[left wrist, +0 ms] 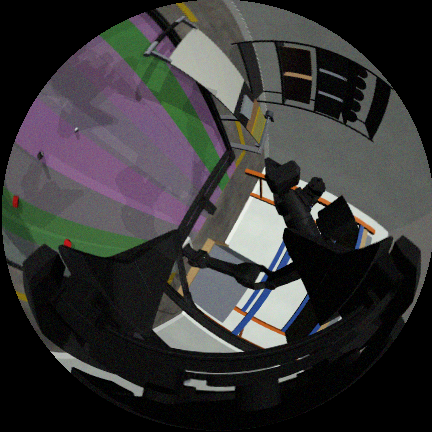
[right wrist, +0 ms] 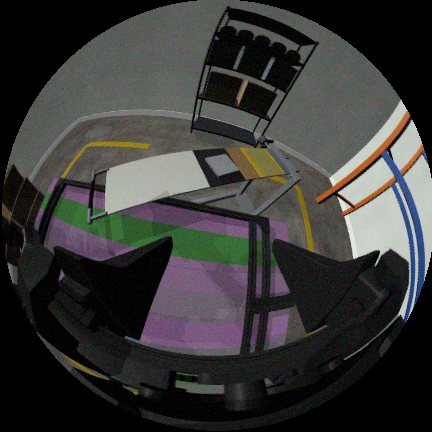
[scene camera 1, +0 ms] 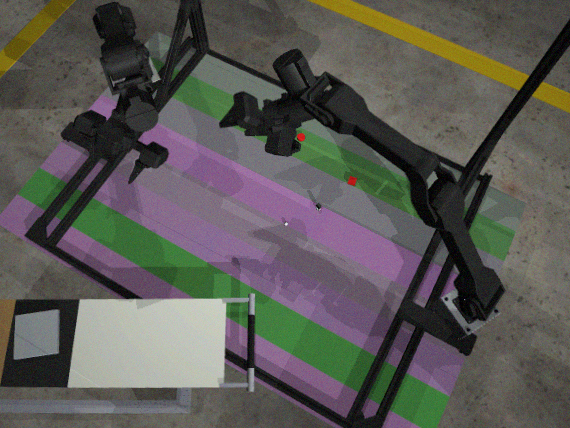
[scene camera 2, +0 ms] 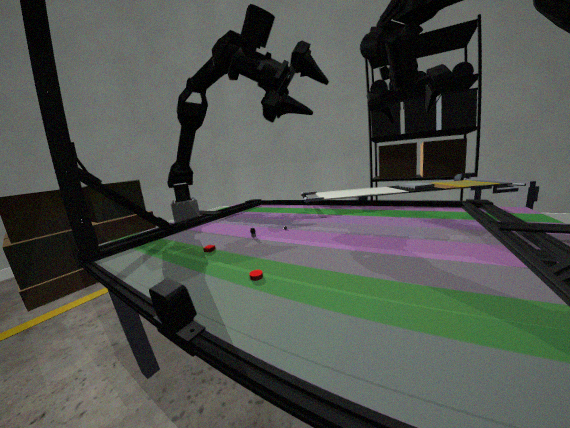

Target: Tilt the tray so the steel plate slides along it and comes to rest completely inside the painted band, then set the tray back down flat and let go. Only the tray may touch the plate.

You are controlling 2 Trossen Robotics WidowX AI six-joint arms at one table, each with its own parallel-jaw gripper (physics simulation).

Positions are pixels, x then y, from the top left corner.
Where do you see a tray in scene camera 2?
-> At 508, 191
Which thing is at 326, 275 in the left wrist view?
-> The left gripper.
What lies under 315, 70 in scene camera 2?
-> The left gripper.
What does the left gripper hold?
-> Nothing.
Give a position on a grey steel plate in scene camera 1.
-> At 36, 334
